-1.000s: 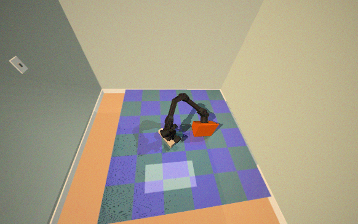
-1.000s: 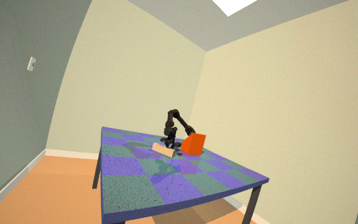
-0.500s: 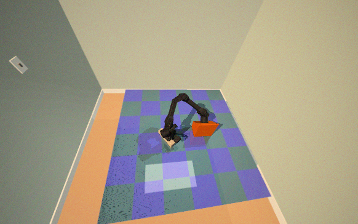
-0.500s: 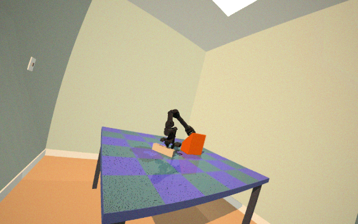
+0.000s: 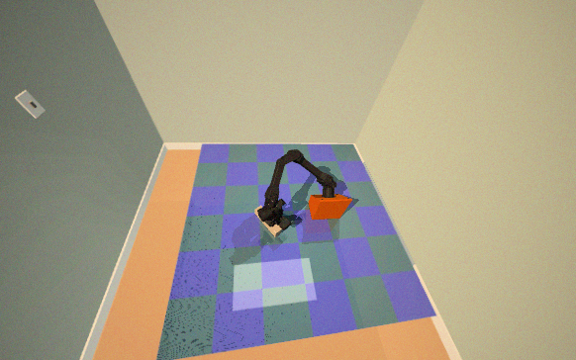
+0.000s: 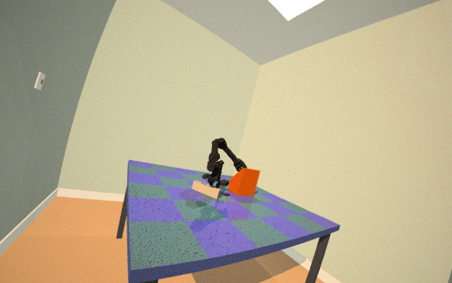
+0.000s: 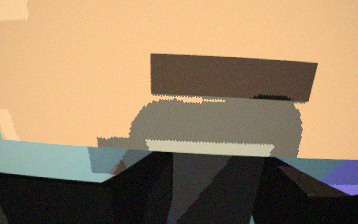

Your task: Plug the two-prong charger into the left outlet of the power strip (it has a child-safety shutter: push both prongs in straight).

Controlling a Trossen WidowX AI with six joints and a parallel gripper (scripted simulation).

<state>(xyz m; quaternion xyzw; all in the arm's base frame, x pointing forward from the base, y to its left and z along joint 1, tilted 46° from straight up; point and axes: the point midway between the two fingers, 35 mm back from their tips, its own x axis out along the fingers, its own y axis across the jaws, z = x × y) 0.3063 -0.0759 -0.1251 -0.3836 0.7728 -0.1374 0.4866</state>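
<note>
The two-prong charger lies 1 cm ahead of my gripper tip, 1 cm to the left of it and 1 cm above it.
</note>
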